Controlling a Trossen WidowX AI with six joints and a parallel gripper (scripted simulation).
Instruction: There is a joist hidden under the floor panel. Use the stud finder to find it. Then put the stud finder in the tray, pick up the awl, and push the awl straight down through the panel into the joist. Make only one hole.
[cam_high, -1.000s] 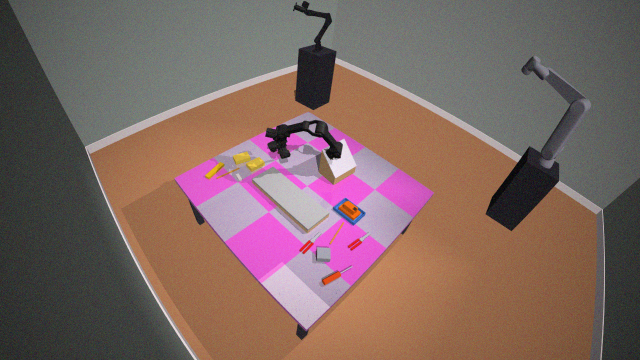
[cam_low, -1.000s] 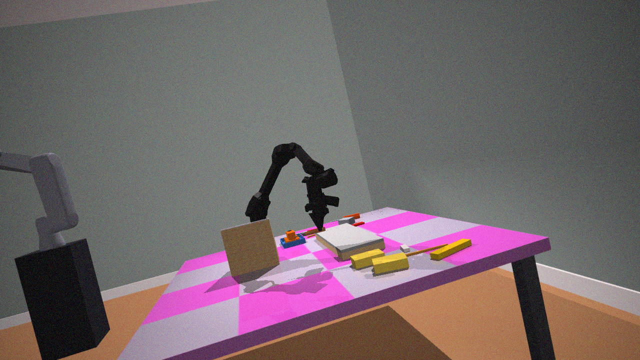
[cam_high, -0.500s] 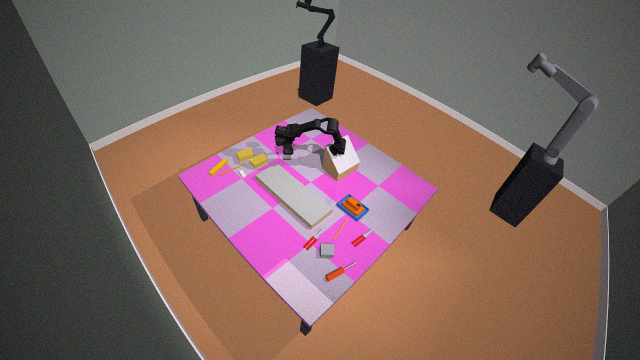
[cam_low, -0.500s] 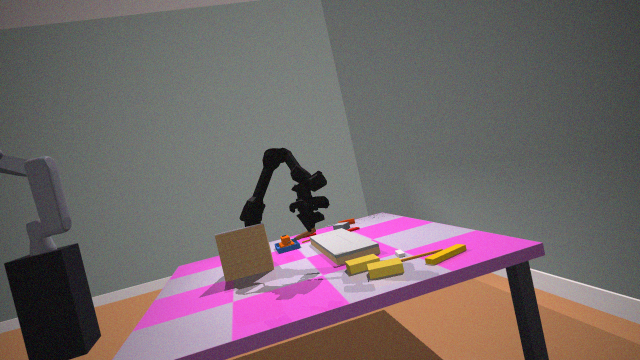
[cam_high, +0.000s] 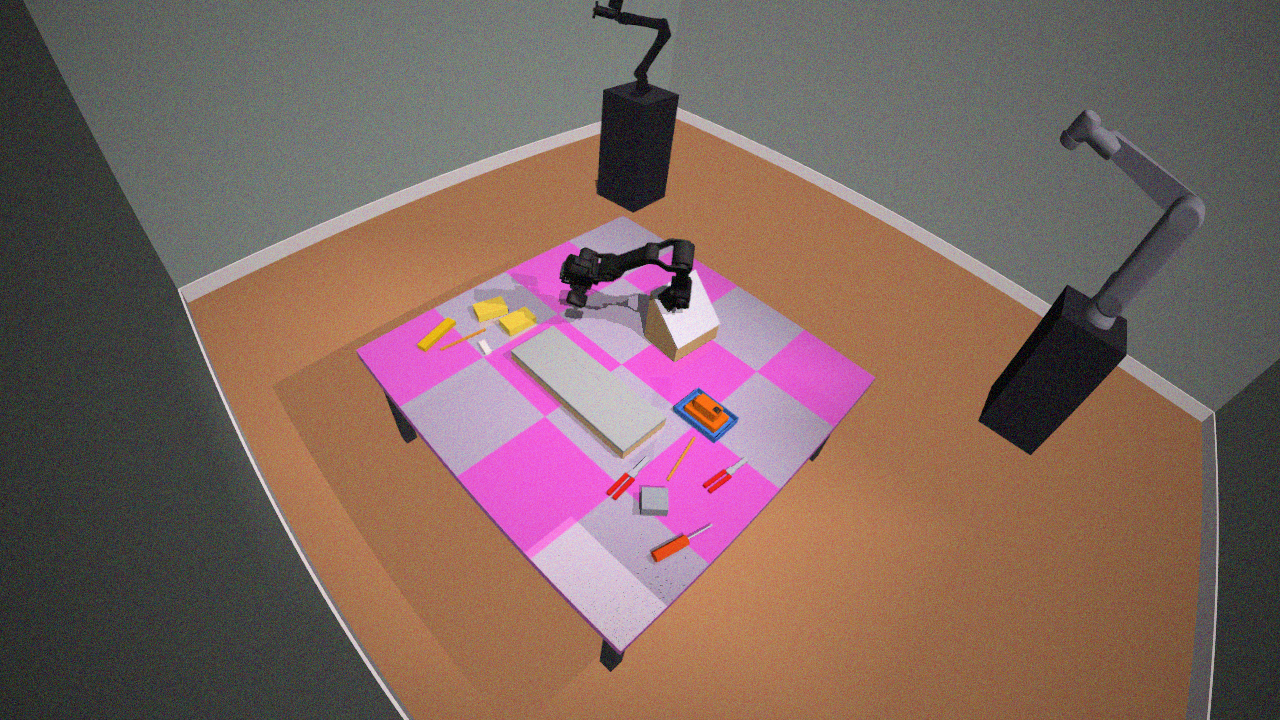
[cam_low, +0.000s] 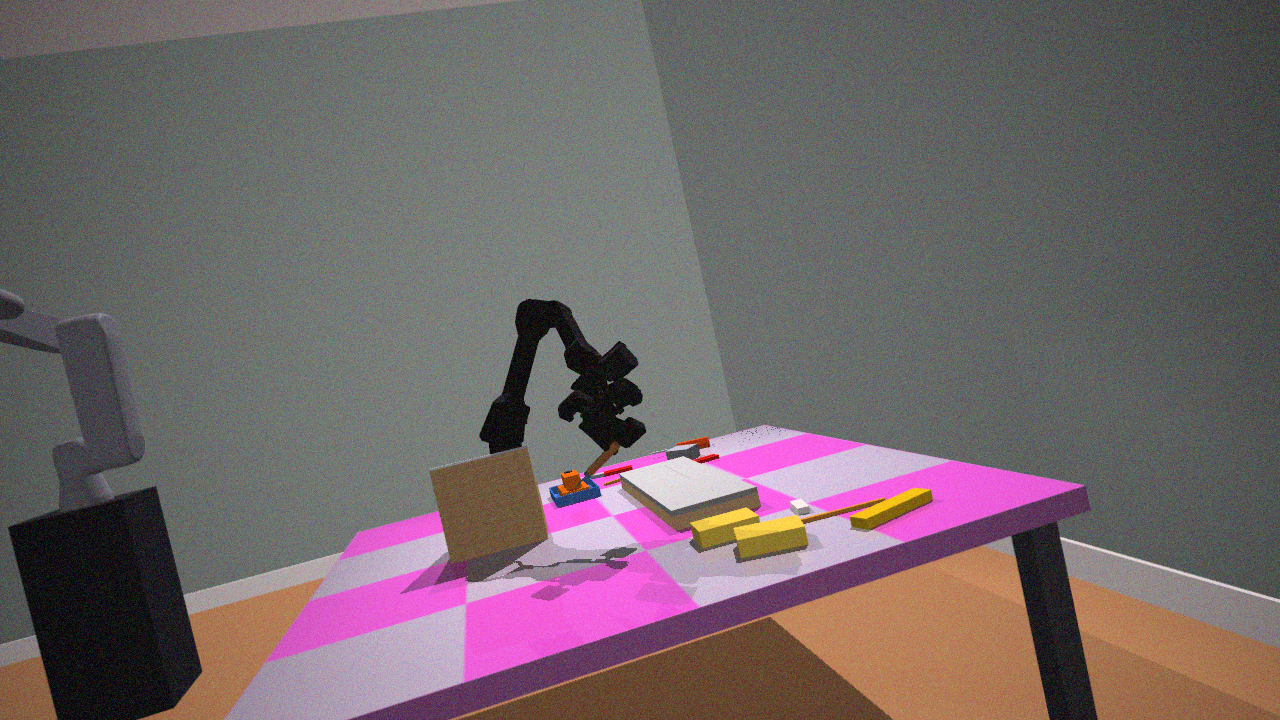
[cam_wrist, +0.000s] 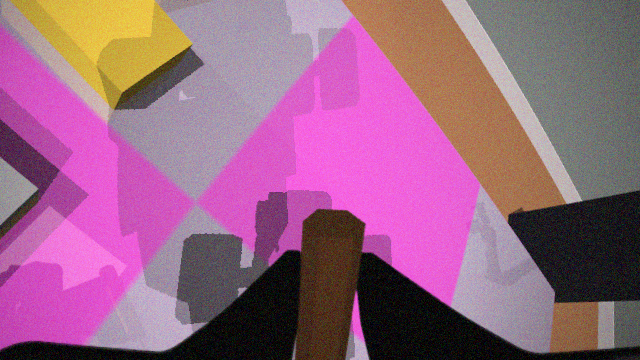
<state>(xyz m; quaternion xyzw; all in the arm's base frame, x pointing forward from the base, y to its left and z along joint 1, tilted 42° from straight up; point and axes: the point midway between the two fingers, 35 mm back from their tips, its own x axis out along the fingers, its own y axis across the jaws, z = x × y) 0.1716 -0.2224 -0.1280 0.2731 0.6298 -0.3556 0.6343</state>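
My gripper tip is 40 mm past the brown-handled awl, 30 mm to the right of it and 30 mm above it. The rest, counted from my gripper tip: blue tray (590 mm to the left, 170 mm below, 10 mm ahead); then small white block (300 mm ahead, 170 mm below, 100 mm to the right); then yellow bar (390 mm ahead, 270 mm to the right, 170 mm below).
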